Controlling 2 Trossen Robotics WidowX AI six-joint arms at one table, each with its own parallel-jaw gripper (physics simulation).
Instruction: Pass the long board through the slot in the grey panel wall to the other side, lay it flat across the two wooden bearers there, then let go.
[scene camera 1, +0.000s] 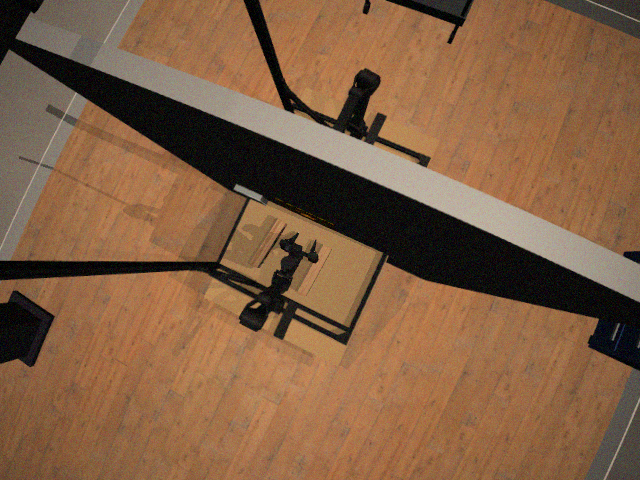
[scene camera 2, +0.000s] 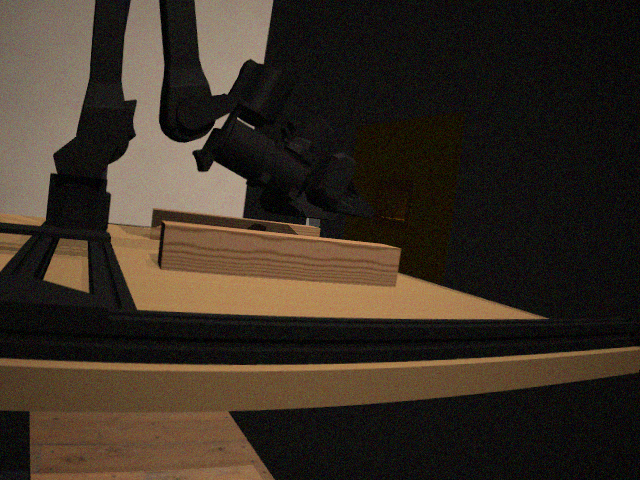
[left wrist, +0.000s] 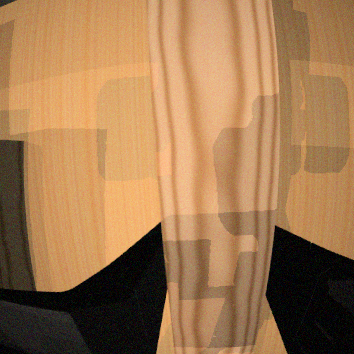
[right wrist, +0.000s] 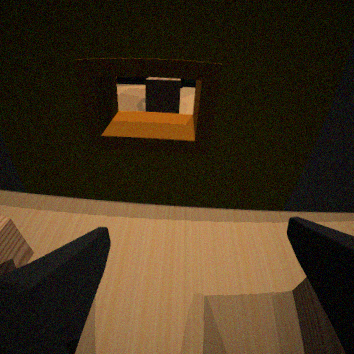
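My left gripper (left wrist: 208, 227) is shut on the long board (left wrist: 215, 90), whose pale grained face runs up the left wrist view over a table. My right gripper (scene camera 1: 305, 238) (scene camera 2: 364, 206) (right wrist: 199, 232) is open and empty, low above the bearers and facing the grey panel wall (scene camera 1: 310, 170) (scene camera 2: 542, 155) (right wrist: 270, 160). The slot's orange sill (right wrist: 150, 129) shows ahead of the right fingers. Through the opening, a dark squarish end (right wrist: 162, 96) shows, apparently the board's. Two wooden bearers, one (scene camera 1: 315, 273) (scene camera 2: 279, 258) and another (scene camera 1: 269, 240) (scene camera 2: 180, 215), lie on the table below my right gripper.
The right arm's table (scene camera 1: 343, 279) (scene camera 2: 320, 298) stands against the wall, with a black frame rail (scene camera 2: 330, 338) along its edge. The left arm (scene camera 1: 356, 103) stands beyond the wall. A dark object (left wrist: 12, 215) is at the left edge of the left wrist view.
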